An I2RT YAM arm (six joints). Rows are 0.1 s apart.
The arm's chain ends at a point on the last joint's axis. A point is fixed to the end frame.
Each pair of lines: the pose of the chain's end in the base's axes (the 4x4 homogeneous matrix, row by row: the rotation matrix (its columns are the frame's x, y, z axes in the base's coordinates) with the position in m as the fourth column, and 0 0 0 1 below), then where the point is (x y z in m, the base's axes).
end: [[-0.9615, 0.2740, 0.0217, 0.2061], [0.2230, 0.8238, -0.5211, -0.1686], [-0.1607, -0.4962, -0.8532, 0.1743], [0, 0, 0, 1]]
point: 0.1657 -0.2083 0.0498
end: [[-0.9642, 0.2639, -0.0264, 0.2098], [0.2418, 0.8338, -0.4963, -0.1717], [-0.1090, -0.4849, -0.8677, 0.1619], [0, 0, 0, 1]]
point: 0.1630 -0.2071 0.0384
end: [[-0.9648, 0.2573, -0.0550, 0.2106], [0.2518, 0.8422, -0.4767, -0.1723], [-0.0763, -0.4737, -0.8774, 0.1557], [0, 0, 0, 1]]
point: 0.1601 -0.2046 0.0328
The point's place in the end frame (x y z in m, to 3 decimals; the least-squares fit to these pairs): 0.050 0.018 0.126
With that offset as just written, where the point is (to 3 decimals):
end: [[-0.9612, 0.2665, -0.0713, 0.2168], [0.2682, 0.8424, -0.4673, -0.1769], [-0.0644, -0.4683, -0.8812, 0.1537], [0, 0, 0, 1]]
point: 0.165 -0.207 0.031
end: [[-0.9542, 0.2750, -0.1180, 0.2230], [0.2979, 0.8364, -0.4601, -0.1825], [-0.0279, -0.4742, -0.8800, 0.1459], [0, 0, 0, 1]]
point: 0.165 -0.211 0.025
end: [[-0.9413, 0.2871, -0.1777, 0.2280], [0.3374, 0.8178, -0.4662, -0.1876], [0.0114, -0.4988, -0.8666, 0.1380], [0, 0, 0, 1]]
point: 0.164 -0.215 0.020
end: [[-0.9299, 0.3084, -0.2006, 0.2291], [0.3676, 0.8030, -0.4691, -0.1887], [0.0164, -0.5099, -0.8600, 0.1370], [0, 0, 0, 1]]
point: 0.163 -0.215 0.020
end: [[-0.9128, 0.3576, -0.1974, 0.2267], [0.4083, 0.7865, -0.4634, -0.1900], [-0.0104, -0.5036, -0.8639, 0.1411], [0, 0, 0, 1]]
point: 0.163 -0.214 0.023
